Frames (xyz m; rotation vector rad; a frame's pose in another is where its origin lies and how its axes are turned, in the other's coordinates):
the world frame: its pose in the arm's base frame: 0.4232 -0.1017 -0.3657 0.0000 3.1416 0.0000
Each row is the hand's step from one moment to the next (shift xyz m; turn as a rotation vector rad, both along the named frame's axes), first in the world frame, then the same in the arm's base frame.
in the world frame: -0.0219 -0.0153 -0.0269 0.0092 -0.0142 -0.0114
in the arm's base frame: 0.0219 -0.0153 0.0269 -0.0092 -0.0142 0.0114
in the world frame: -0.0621 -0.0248 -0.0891 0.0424 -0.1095 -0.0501
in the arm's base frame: 0.0621 -0.0248 0.0891 -0.0424 -0.1095 0.0501
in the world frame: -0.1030 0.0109 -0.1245 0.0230 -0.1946 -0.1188
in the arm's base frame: 0.1030 0.0109 0.1245 -0.0230 -0.1946 0.1188
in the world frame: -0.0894 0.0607 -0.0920 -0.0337 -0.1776 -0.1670
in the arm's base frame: 0.0894 0.0607 0.0920 0.0337 -0.1776 0.1670
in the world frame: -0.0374 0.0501 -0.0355 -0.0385 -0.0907 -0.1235
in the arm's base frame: 0.0374 0.0501 0.0355 0.0385 -0.0907 0.1235
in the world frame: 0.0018 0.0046 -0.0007 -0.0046 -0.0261 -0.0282
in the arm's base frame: -0.0018 0.0046 0.0007 0.0046 -0.0261 0.0282
